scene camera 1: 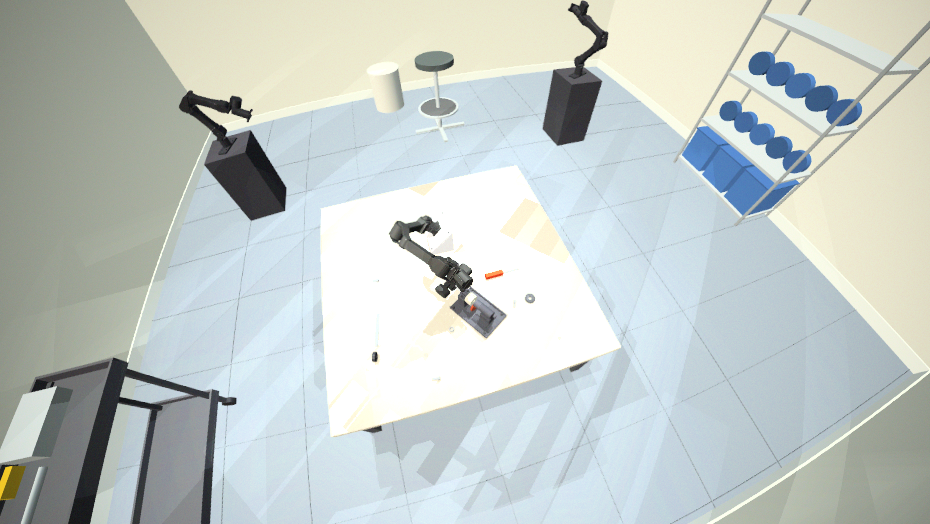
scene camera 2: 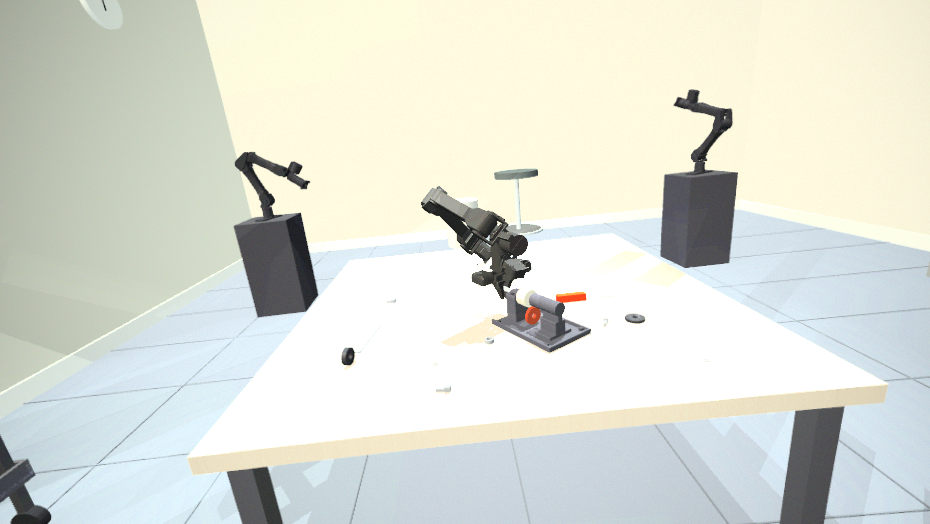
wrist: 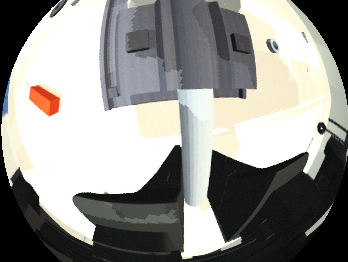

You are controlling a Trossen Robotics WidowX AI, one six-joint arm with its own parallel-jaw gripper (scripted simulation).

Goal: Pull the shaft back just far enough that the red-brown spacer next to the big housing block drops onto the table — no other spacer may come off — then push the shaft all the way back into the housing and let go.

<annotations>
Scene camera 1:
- housing block: 486, 317
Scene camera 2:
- my gripper: 504, 298
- housing block: 552, 331
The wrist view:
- my gripper: 186, 149
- pale shaft: 196, 117
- housing block: 143, 58
</annotations>
